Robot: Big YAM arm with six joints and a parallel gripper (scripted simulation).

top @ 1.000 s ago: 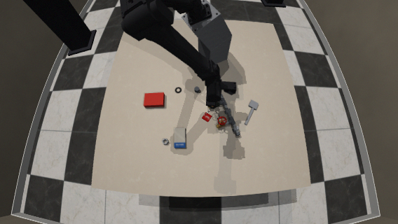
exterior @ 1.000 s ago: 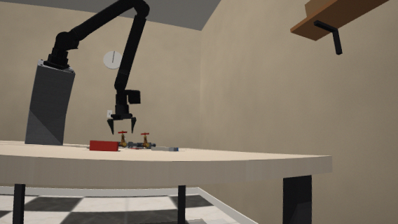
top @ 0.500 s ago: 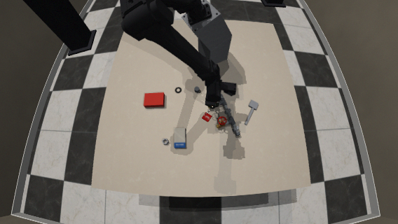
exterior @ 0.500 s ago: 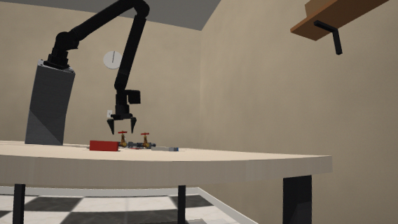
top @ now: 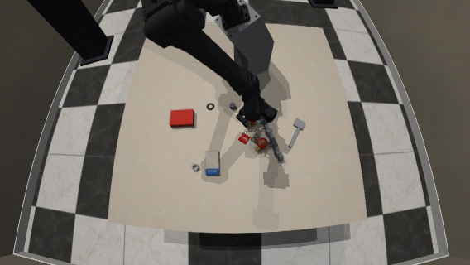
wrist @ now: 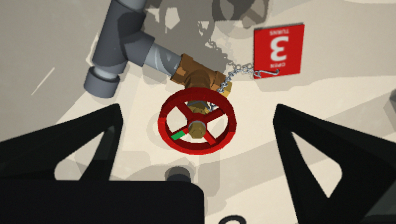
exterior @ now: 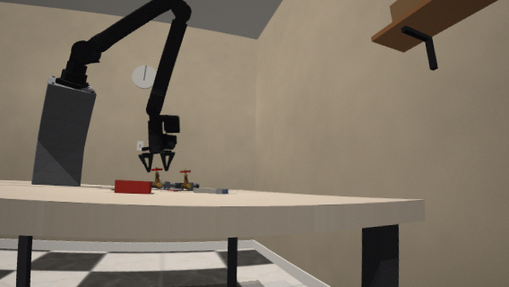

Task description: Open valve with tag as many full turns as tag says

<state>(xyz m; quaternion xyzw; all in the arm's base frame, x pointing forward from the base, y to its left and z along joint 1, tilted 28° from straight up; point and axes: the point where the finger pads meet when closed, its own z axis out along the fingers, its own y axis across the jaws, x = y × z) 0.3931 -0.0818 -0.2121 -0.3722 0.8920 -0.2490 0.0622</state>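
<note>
Now: the red tag 80 mm below my hand, 60 mm ahead of it and 50 mm to the right of it. Also, from my hand: blue box: 210 mm to the right, 160 mm ahead, 70 mm below; then red block: 340 mm to the right, 80 mm behind, 70 mm below; then grey hammer-like tool: 230 mm to the left, 80 mm below, 60 mm ahead.
</note>
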